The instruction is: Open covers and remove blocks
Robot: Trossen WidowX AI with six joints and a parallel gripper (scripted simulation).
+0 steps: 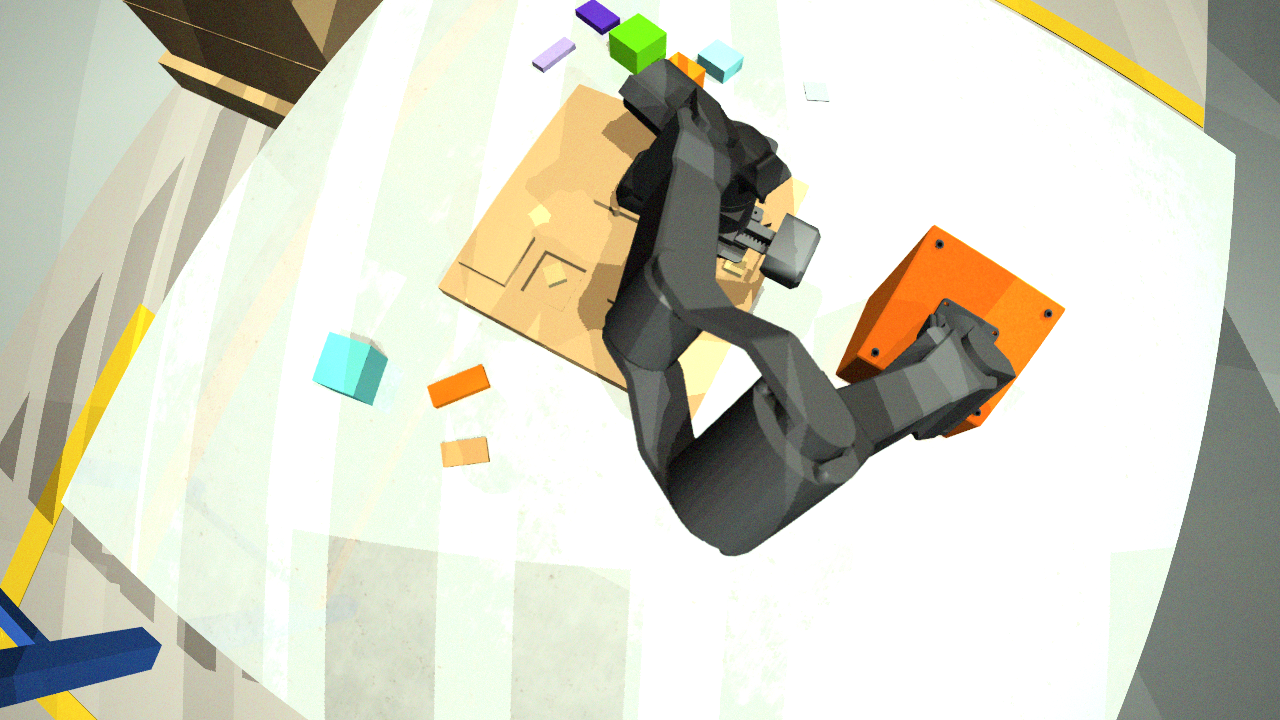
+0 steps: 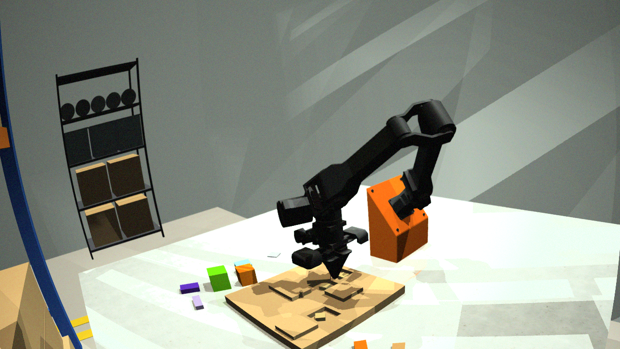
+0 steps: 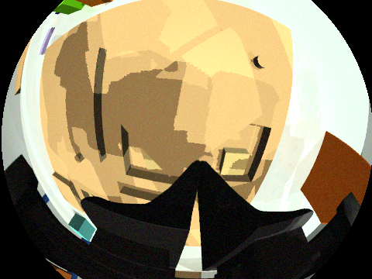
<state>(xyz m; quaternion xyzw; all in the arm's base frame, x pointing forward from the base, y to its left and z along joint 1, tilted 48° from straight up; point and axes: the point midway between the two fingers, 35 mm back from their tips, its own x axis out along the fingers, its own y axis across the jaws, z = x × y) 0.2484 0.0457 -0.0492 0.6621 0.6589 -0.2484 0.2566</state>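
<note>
My gripper tip is 190 mm to the left of the orange cube and 130 mm short of it. The rest, counted from my gripper tip: grey tile: 280 mm to the right, 20 mm below, 20 mm behind; then pale cyan block: 250 mm to the right, 110 mm ahead, 10 mm below; then orange flat piece: 240 mm to the left, 160 mm ahead, 20 mm below.
</note>
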